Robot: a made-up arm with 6 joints. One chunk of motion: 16 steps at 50 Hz.
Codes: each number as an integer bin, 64 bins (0 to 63) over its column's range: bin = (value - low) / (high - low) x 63, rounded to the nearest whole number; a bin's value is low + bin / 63 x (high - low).
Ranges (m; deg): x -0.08..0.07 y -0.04..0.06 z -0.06..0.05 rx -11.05..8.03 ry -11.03..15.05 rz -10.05..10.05
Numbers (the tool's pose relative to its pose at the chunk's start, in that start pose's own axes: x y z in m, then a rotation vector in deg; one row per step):
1: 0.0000 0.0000 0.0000 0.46 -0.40 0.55
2: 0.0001 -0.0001 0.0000 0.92 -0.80 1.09
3: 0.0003 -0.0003 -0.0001 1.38 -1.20 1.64
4: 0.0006 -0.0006 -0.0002 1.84 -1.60 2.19
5: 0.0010 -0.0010 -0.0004 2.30 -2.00 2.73
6: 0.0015 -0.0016 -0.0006 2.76 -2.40 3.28
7: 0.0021 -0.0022 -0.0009 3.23 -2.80 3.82
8: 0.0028 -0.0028 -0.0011 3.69 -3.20 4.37
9: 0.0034 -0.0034 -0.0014 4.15 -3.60 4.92
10: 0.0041 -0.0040 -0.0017 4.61 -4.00 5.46
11: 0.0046 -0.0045 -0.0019 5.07 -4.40 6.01
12: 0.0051 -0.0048 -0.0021 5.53 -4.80 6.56
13: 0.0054 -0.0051 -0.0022 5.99 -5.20 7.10
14: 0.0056 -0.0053 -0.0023 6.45 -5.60 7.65
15: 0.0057 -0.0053 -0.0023 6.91 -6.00 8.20
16: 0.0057 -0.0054 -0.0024 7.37 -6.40 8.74
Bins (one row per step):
1: 34 25 34 38 26 33
2: 34 25 34 40 25 35
3: 34 25 34 41 24 37
4: 34 25 34 43 23 38
5: 34 25 34 44 22 40
6: 34 24 34 46 21 42
7: 34 24 34 47 20 43
8: 35 23 34 49 19 45
9: 35 23 34 50 18 47
10: 35 23 33 52 17 49
11: 36 22 33 53 16 50
12: 36 22 33 55 15 52
13: 36 22 33 56 14 54
14: 36 22 33 58 13 55
15: 36 22 33 59 12 57
16: 36 22 33 61 11 59

